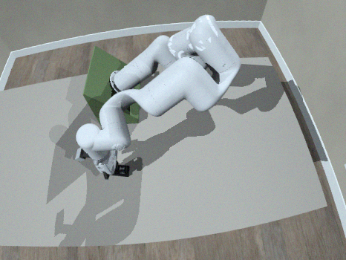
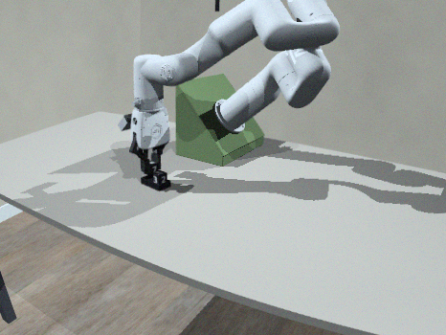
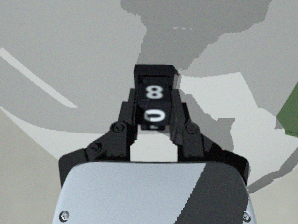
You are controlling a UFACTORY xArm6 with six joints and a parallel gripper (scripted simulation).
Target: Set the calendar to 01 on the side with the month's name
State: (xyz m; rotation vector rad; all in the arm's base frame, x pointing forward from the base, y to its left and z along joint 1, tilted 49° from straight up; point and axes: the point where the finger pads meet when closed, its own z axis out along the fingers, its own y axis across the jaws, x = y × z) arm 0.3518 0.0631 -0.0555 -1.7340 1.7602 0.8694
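Now: hand 2 cm to the right of the black tray and 5 cm above it. Also, from my hand: black cube (1 cm below).
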